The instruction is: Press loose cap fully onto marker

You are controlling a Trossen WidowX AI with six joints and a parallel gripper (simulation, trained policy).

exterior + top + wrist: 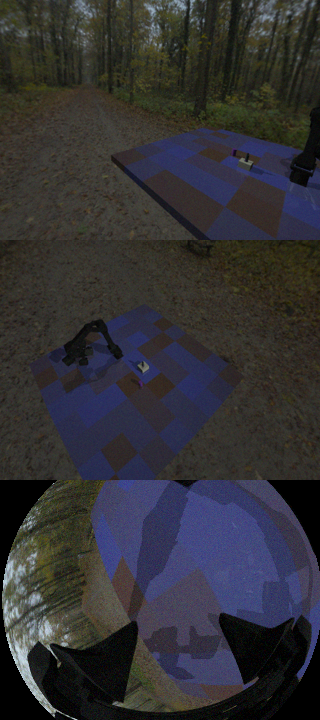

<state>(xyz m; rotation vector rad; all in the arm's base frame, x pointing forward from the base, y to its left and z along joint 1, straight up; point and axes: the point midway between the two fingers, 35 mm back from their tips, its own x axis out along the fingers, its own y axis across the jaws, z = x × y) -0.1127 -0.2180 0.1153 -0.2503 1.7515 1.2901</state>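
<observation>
My gripper tip is 48 cm short of the purple cap, 18 cm to the right of it and 6 cm above it. Also, from my gripper tip: holder block (37 cm ahead, 29 cm to the left, 7 cm below); dark marker (37 cm ahead, 29 cm to the left, 2 cm below).
</observation>
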